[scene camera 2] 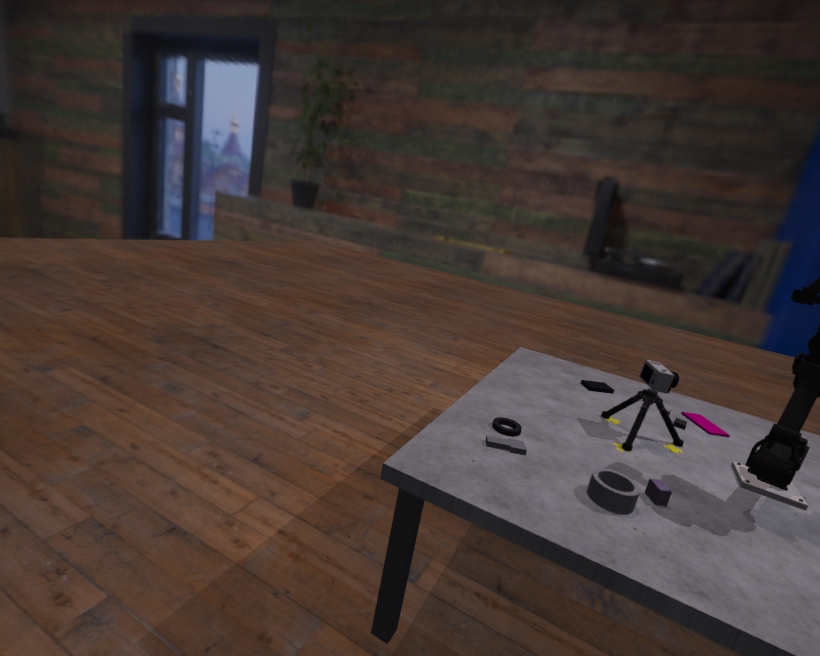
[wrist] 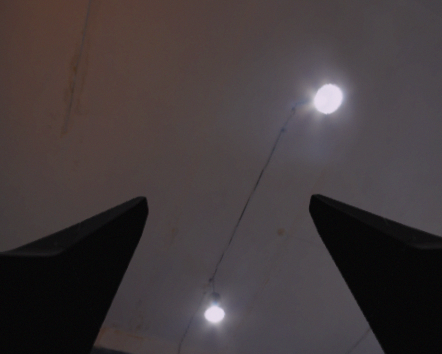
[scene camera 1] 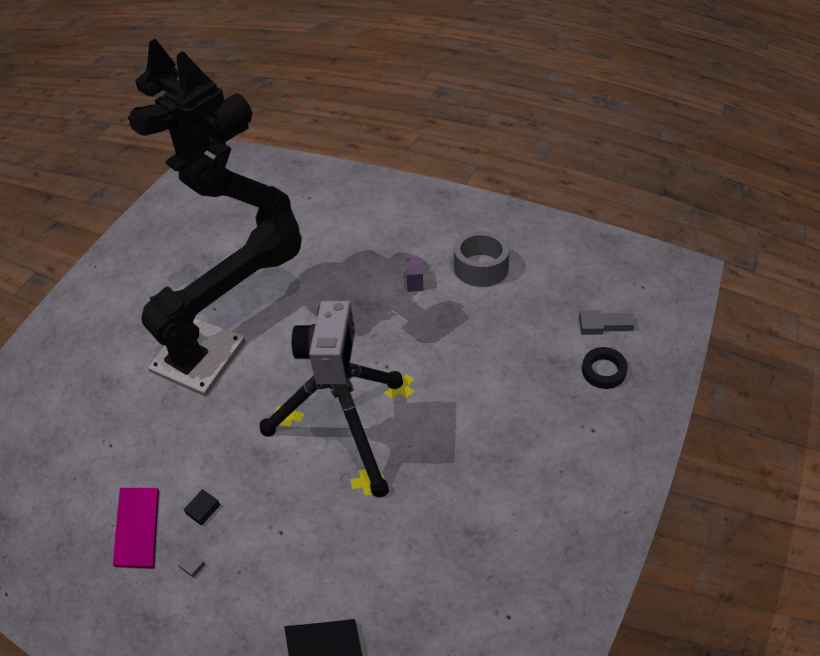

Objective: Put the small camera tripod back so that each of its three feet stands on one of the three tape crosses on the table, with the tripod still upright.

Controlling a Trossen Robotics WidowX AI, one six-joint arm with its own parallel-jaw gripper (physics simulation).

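Places are measured from the arm's base along level axes (x down, y ahead, z right), in metres.
Where they show: gripper, fingertip midpoint: point(wrist: 229, 203) point(scene camera 1: 165, 46); arm's base, origin of the base link: point(scene camera 1: 186, 356).
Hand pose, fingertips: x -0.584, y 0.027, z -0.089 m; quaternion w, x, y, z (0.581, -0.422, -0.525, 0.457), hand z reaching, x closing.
Each offset is from my fingertips to the top centre of the thing. "spot": to the spot under its first point.
The black tripod point(scene camera 1: 360, 437) point(scene camera 2: 638, 422) stands upright with a light grey camera point(scene camera 1: 331, 348) point(scene camera 2: 659, 378) on top. In scene camera 1, its left foot {spot: dx +0.579, dy +0.204, dz +0.131 m} point(scene camera 1: 267, 427) is just off the left yellow cross {dx +0.596, dy +0.206, dz +0.080 m} point(scene camera 1: 293, 415), on the outer side. Its front foot {spot: dx +0.581, dy +0.414, dz +0.130 m} point(scene camera 1: 379, 487) is at the right edge of the front cross {dx +0.596, dy +0.387, dz +0.122 m} point(scene camera 1: 360, 481). Its back right foot {spot: dx +0.571, dy +0.322, dz -0.049 m} point(scene camera 1: 393, 379) overlaps the upper left of the third cross {dx +0.596, dy +0.325, dz -0.060 m} point(scene camera 1: 402, 391). My gripper point(scene camera 1: 168, 48) point(wrist: 229, 203) is open and empty, raised high over the arm's base, fingers pointing up, far from the tripod.
A grey ring {dx +0.549, dy +0.301, dz -0.371 m} point(scene camera 1: 481, 266) point(scene camera 2: 613, 491) and purple block {dx +0.557, dy +0.217, dz -0.277 m} point(scene camera 1: 414, 274) point(scene camera 2: 657, 491) lie behind the tripod. A grey bar {dx +0.582, dy +0.566, dz -0.356 m} point(scene camera 1: 605, 322) and black ring {dx +0.582, dy +0.605, dz -0.256 m} point(scene camera 1: 604, 368) are right. A magenta slab {dx +0.589, dy +0.134, dz +0.412 m} point(scene camera 1: 136, 527), small blocks {dx +0.582, dy +0.204, dz +0.312 m} point(scene camera 1: 201, 506) {dx +0.585, dy +0.256, dz +0.405 m} point(scene camera 1: 191, 564) and black slab {dx +0.582, dy +0.497, dz +0.399 m} point(scene camera 1: 323, 638) are in front.
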